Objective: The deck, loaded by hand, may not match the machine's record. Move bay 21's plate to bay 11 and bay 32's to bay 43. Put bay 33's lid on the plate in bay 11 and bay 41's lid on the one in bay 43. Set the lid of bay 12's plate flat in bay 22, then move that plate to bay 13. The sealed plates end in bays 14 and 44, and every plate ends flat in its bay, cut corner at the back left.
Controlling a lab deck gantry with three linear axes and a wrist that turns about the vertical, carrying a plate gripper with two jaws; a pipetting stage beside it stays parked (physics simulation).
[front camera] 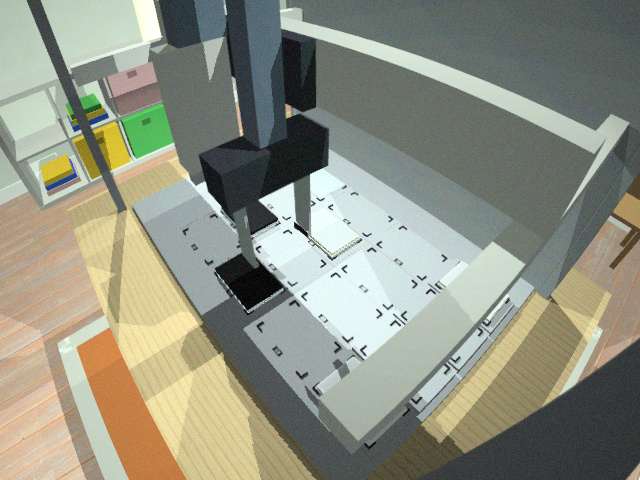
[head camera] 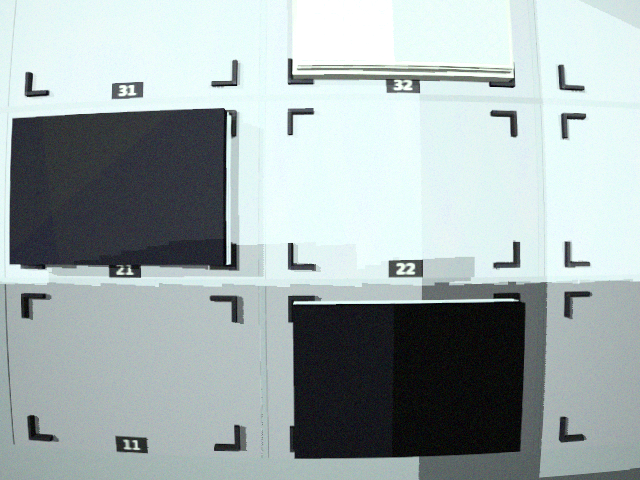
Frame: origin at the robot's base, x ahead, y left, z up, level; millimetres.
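Where they show: gripper, fingertip midpoint: (front camera: pixel 277 244); robot's base, link origin: (front camera: pixel 184 231) (head camera: pixel 36 433).
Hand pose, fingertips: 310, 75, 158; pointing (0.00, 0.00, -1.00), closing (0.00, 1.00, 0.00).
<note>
Things, the pixels of their top centre, and the offset from my fingertips, as dx, dy, dz. "spot": a spot on its surface instead.
- white plate, top centre: (front camera: pixel 327 229) -82, +182, -143
- Bay 22, surface spot: (head camera: pixel 405 191) spot: -82, +73, -158
- bay 11, surface spot: (head camera: pixel 129 366) spot: -245, -29, -158
- white item, surface spot: (front camera: pixel 338 377) spot: +196, -37, -129
My gripper (front camera: pixel 277 250) is open, its two jaws wide apart above the deck around bay 22, with no plate or lid between them; the jaws do not show in the head view. A black-topped plate (front camera: pixel 249 284) (head camera: pixel 408 379) lies in bay 12, covering its label. Another black-topped plate (front camera: pixel 262 218) (head camera: pixel 118 188) lies in bay 21. A white plate (front camera: pixel 336 232) (head camera: pixel 403 31) lies in bay 32. Bay 22 (head camera: pixel 405 191) and bay 11 (head camera: pixel 129 366) hold no plate. The cut corners cannot be made out. Bay 33's lid cannot be made out.
A pale beam (front camera: pixel 429 341) crosses the front view and hides part of the deck's right end. A white item (front camera: pixel 338 377) and another white item (front camera: pixel 451 276) show partly behind it. The dark gripper body (front camera: pixel 268 162) hides part of the deck's back left.
</note>
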